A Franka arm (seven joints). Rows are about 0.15 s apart.
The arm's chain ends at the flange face. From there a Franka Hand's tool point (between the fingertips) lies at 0.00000 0.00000 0.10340 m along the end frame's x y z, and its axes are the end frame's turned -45 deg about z.
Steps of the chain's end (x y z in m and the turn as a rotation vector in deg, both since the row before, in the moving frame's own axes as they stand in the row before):
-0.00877, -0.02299, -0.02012, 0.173, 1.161, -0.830
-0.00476, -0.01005, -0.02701, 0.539, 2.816, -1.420
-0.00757, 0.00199, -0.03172, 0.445, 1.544, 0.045
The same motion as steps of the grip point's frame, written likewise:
0.01177, -0.02121, -0.02014, -0.699, 0.943, -0.830
0.00806, -0.00762, -0.02714, -1.610, 2.372, -1.420
-0.00422, -0.00254, -0.03176, -0.777, 1.406, 0.045

